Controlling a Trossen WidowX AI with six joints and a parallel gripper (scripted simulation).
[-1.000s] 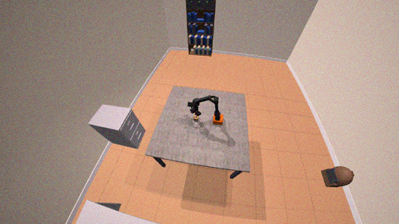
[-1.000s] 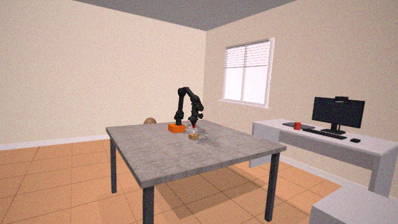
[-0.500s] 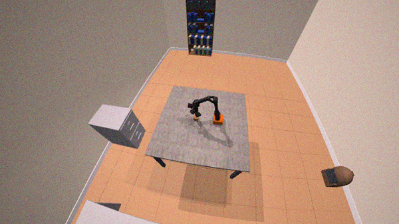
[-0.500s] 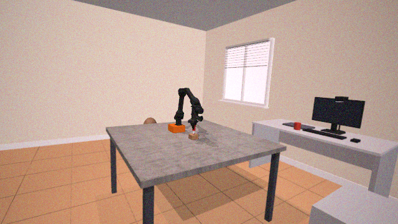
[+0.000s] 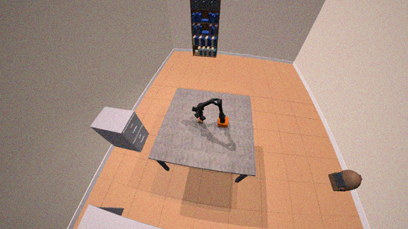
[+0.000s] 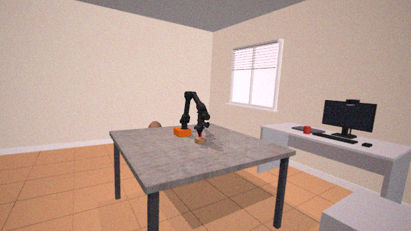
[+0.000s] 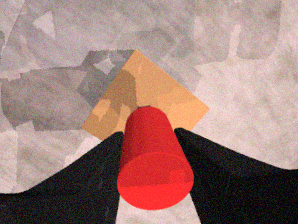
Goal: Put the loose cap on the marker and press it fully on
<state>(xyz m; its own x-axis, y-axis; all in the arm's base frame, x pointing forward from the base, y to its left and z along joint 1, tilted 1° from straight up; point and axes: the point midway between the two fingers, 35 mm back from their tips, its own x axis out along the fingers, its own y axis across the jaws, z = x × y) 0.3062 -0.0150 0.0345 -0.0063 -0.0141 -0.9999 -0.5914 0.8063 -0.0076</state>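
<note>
The red cap lies 10 mm above my gripper tip. The rest, counted from my gripper tip: tan holder block 50 mm below.
</note>
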